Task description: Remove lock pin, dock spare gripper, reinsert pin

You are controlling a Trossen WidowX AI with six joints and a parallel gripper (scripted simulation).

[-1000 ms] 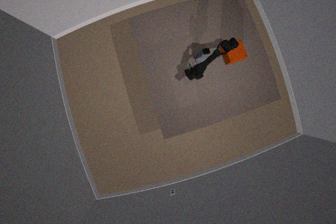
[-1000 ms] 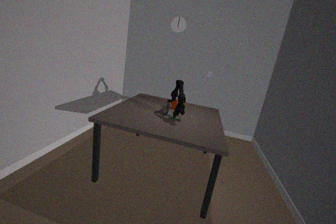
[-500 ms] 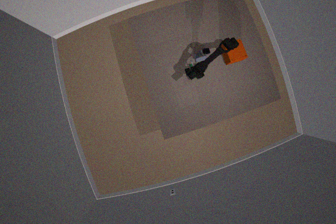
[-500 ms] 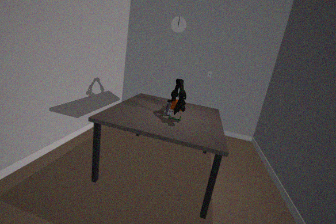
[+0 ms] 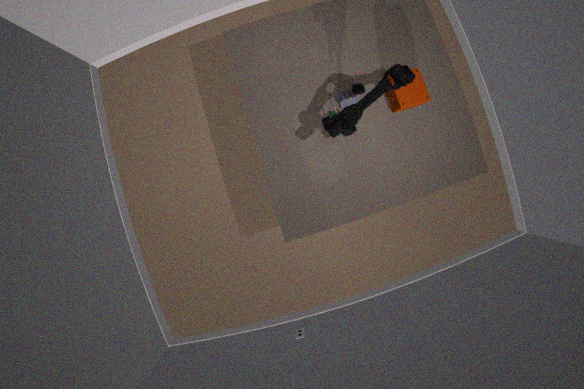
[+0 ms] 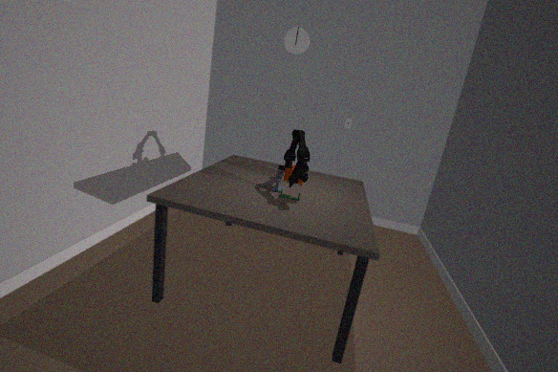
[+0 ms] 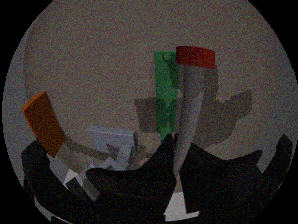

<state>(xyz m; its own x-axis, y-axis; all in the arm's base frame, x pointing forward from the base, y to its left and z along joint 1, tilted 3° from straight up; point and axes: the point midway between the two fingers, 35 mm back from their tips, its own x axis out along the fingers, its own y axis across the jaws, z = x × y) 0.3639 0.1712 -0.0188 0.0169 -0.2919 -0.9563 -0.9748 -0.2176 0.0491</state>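
My gripper tip is now 5 cm above the green strip and 1 cm to the right of it. Round my gripper tip: spare gripper: 12 cm to the right, 10 cm behind, 5 cm above; grey mount: 11 cm to the right, 8 cm behind, 2 cm below.
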